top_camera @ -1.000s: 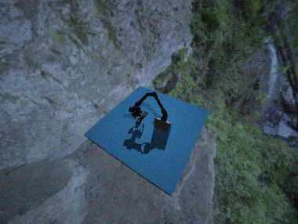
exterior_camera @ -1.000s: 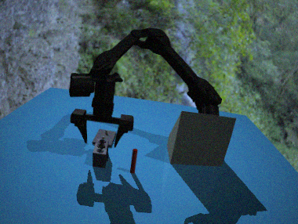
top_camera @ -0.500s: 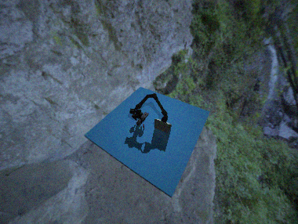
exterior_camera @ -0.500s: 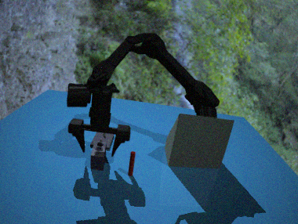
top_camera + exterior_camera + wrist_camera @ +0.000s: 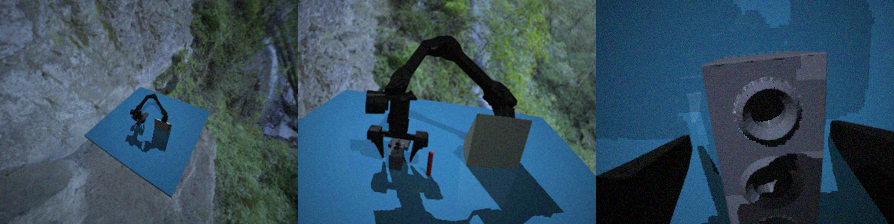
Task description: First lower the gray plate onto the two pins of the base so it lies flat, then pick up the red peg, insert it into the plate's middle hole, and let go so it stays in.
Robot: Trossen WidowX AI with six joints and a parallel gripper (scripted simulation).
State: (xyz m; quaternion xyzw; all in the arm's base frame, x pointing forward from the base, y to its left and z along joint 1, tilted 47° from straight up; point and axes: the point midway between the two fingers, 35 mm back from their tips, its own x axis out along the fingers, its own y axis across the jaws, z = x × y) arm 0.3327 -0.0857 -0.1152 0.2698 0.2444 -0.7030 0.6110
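Now: the gray plate 30 mm above my gripper tip. Round my gripper tip: red peg (100 mm behind, 60 mm to the left, 30 mm above).
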